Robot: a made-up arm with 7 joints. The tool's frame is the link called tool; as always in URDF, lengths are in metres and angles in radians.
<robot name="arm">
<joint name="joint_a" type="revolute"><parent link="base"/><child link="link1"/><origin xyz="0.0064 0.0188 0.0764" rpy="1.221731 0 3.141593"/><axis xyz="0 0 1"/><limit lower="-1.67" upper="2.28"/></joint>
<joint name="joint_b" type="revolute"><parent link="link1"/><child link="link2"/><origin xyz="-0.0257 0.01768 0.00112" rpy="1.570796 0 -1.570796"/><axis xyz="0 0 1"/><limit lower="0.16" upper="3"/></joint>
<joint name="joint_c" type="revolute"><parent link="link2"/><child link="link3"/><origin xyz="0.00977 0.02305 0.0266" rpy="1.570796 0 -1.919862"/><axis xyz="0 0 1"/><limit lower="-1.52" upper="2.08"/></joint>
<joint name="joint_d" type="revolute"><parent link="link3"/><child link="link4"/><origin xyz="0.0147 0.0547 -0.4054" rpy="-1.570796 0 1.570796"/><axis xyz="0 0 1"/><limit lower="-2.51" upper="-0.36"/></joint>
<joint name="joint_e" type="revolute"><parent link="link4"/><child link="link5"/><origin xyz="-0.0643 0.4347 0.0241" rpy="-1.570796 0 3.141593"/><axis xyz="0 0 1"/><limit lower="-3.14" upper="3.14"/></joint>
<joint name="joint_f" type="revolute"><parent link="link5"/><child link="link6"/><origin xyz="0.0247 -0.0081 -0.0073" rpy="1.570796 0 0"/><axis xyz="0 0 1"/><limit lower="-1.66" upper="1.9"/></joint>
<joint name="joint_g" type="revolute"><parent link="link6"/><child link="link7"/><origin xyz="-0.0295 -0.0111 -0.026" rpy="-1.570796 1.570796 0"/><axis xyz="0 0 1"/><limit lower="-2.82" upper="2.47"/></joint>
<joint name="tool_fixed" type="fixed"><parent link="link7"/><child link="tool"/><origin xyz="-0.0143 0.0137 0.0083" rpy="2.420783 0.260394 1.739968"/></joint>
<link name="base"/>
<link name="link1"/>
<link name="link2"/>
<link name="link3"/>
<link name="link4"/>
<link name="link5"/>
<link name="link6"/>
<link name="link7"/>
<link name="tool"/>
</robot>
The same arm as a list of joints. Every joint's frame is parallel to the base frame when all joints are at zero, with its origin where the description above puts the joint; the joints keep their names.
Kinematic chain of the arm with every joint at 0, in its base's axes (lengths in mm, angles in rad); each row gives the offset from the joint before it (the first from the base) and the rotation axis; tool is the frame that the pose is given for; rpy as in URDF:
joint_a: xyz 6.4 18.8 76.4 axis 0 0.9397 0.342
joint_b: xyz 25.7 -5.0 17.0 axis +x
joint_c: xyz 26.6 25.0 -1.3 axis +z
joint_d: xyz 54.7 -14.7 -405.4 axis +y
joint_e: xyz -64.3 24.1 -434.7 axis +z
joint_f: xyz -24.7 8.1 -7.3 axis +y
joint_g: xyz 29.5 -26.0 -11.1 axis +z
tool: xyz 13.7 14.3 8.3 rpy 2.4208 0.2604 0.1692
Joint limits (rad, base to tool): -1.6700..2.2800 0.1600..3.0000 -1.5200..2.0800 -2.5100..-0.3600 -3.1400..3.1400 -1.6600..1.9000 -2.8200..2.4700

